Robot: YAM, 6 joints.
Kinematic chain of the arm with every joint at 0, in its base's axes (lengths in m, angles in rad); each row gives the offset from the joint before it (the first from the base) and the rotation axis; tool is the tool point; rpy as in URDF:
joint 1: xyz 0 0 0.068 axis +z
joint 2: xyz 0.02 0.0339 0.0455 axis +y
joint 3: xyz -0.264 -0.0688 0 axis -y
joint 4: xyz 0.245 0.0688 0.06 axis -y
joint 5: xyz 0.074 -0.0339 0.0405 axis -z
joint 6: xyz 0.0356 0 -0.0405 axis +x
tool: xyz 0 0 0 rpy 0 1.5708 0
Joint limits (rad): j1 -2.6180..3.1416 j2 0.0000..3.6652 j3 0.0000..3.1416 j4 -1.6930..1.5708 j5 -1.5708..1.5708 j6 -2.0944..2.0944
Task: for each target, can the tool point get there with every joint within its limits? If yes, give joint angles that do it. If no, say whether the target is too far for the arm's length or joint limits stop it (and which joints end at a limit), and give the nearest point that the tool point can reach.
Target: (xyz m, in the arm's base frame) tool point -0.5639 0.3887 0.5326
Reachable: no: too far | nearest point -0.4524 0.3118 0.4472 | short by 0.160 m
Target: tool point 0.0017 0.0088 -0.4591
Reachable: no: joint limits stop it (at a limit: joint 2) | nearest point 0.0144 0.0744 -0.3364 | short by 0.140 m
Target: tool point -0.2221 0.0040 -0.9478
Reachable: no: too far | nearest point -0.2383 0.0043 -0.3802 | short by 0.568 m
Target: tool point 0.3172 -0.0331 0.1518
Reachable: yes | joints 0.0038 1.9407 1.1770 -1.0096 1.3016 1.0332
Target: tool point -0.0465 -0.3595 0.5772
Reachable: yes | joints -1.7854 2.0184 2.7766 -0.6073 -1.0646 -0.0434
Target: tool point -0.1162 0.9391 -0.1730
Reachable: no: too far | nearest point -0.0759 0.6132 -0.0714 | short by 0.344 m
